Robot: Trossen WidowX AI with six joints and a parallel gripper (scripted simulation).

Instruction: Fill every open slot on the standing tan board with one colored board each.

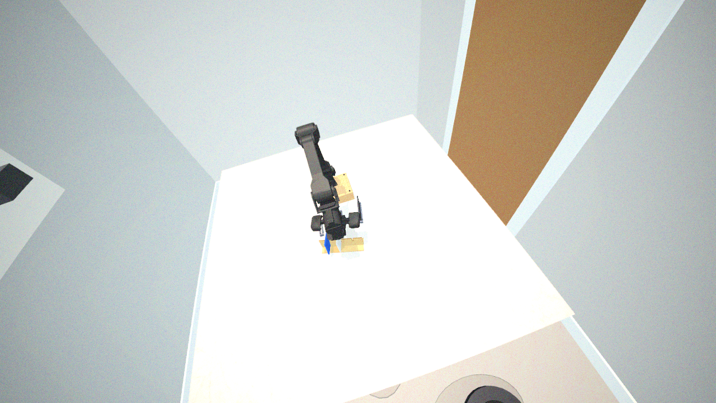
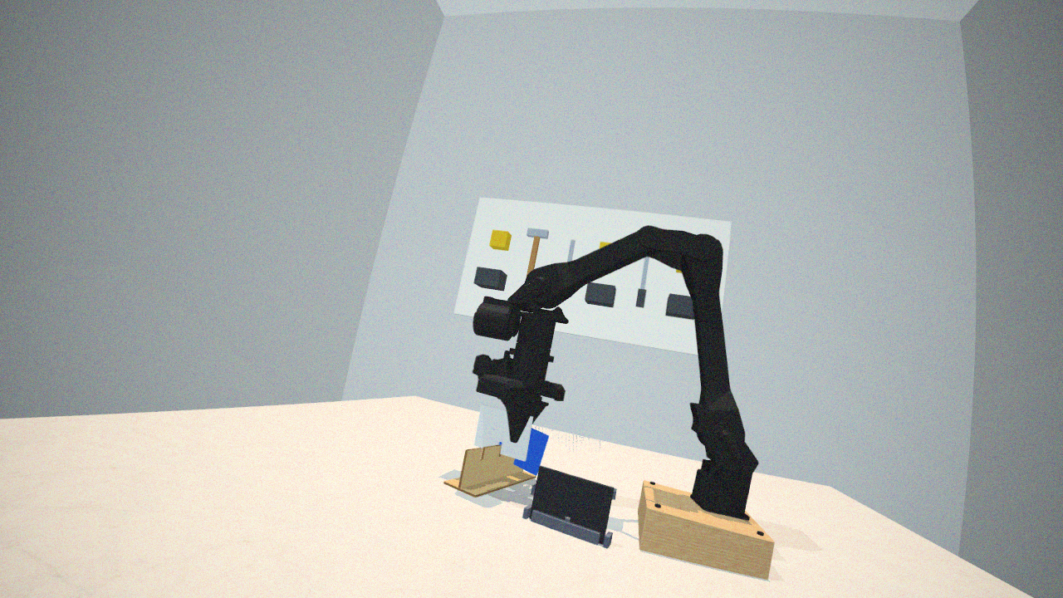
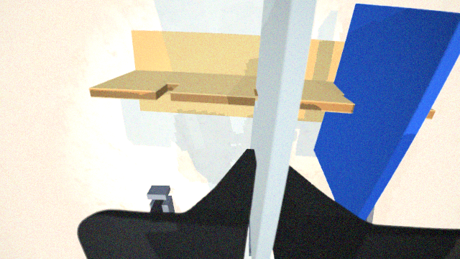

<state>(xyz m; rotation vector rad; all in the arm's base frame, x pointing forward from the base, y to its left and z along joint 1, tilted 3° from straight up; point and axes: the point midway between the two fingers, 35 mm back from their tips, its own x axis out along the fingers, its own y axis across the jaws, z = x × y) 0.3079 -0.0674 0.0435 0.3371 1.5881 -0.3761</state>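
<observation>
Now: gripper tip 5 cm above the tan board, 2 cm short of it and 1 cm to the left of it. From my gripper tip the other things lie so: blue board 6 cm to the right, 2 cm below; then black board 13 cm to the left, 9 cm behind, 4 cm below.
</observation>
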